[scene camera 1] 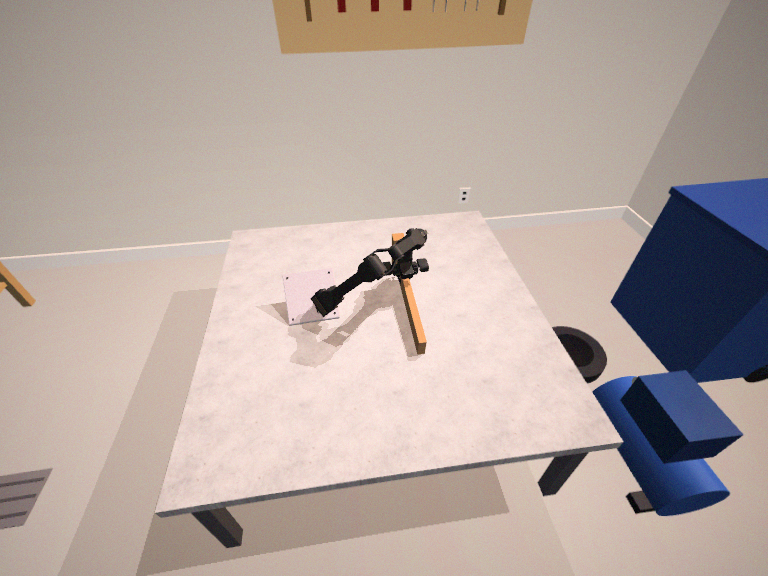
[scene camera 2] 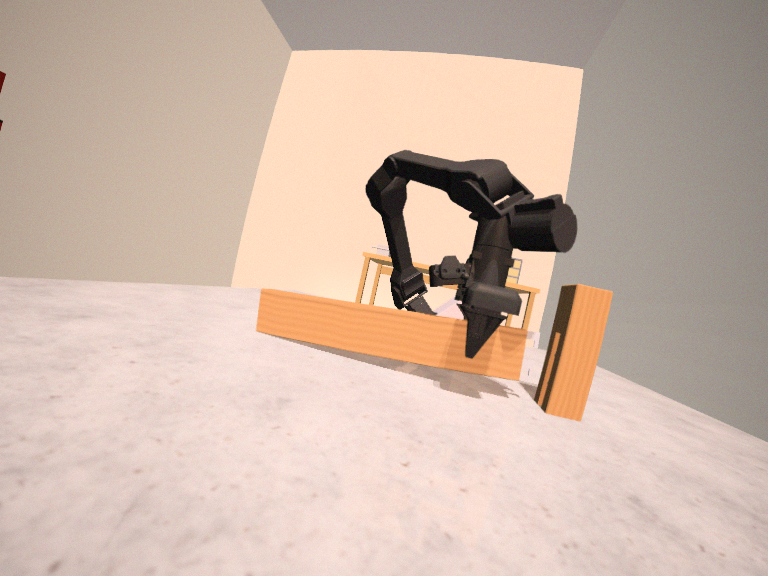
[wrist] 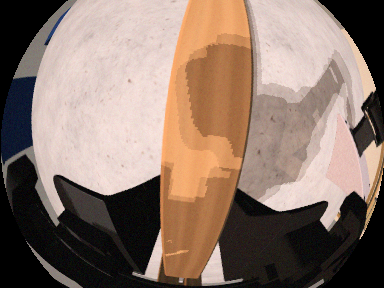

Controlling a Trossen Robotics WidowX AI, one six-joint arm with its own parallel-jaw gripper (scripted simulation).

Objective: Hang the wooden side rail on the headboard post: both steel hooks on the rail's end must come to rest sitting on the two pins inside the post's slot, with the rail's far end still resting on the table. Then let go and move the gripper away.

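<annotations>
There's a wooden side rail that I can see in the wrist view [209,103], and it's there in scene camera 1 and scene camera 2 as well. On that rail, [scene camera 1: 417,330] and [scene camera 2: 297,293] are the same spot.
</annotations>
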